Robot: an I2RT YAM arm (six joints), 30 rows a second.
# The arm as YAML. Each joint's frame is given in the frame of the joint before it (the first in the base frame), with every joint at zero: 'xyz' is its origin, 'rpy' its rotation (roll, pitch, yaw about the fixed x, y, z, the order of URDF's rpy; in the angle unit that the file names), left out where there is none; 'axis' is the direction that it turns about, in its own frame. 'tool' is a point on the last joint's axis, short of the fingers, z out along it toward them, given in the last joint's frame.
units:
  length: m
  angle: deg
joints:
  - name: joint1
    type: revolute
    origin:
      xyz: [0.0, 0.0, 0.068]
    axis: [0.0, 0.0, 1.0]
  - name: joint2
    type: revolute
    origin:
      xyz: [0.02, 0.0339, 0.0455]
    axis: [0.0, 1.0, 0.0]
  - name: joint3
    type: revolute
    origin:
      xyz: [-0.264, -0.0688, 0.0]
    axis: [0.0, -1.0, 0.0]
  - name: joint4
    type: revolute
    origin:
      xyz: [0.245, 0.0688, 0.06]
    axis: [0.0, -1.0, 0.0]
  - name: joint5
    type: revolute
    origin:
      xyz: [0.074, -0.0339, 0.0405]
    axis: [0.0, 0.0, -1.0]
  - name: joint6
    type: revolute
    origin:
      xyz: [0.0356, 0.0, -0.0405]
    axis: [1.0, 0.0, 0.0]
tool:
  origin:
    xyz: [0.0, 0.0, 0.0]
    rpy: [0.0, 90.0, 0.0]
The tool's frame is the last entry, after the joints.
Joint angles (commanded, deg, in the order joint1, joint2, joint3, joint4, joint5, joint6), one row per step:
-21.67 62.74 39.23 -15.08 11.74 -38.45
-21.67 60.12 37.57 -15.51 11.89 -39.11
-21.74 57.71 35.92 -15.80 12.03 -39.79
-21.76 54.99 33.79 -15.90 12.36 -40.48
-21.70 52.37 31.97 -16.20 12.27 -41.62
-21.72 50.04 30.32 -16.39 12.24 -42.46
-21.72 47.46 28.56 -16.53 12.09 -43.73
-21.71 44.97 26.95 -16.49 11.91 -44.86
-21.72 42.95 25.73 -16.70 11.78 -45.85
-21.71 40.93 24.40 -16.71 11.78 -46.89
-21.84 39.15 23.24 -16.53 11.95 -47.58
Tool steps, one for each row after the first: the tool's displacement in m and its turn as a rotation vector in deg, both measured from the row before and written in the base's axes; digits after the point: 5 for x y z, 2 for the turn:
-0.00869 0.00335 -0.00080 -0.70 -0.15 0.28
-0.00802 0.00281 -0.00171 -0.69 -0.08 0.23
-0.00898 0.00329 -0.00360 -0.81 -0.05 0.13
-0.00799 0.00347 -0.00290 -0.87 0.07 0.80
-0.00697 0.00272 -0.00300 -0.71 -0.05 0.49
-0.00723 0.00298 -0.00321 -1.01 -0.04 0.85
-0.00640 0.00270 -0.00266 -1.00 -0.34 0.79
-0.00517 0.00211 -0.00227 -0.82 -0.09 0.64
-0.00495 0.00200 -0.00281 -0.96 -0.12 0.57
-0.00423 0.00119 -0.00226 -0.86 -0.37 0.09

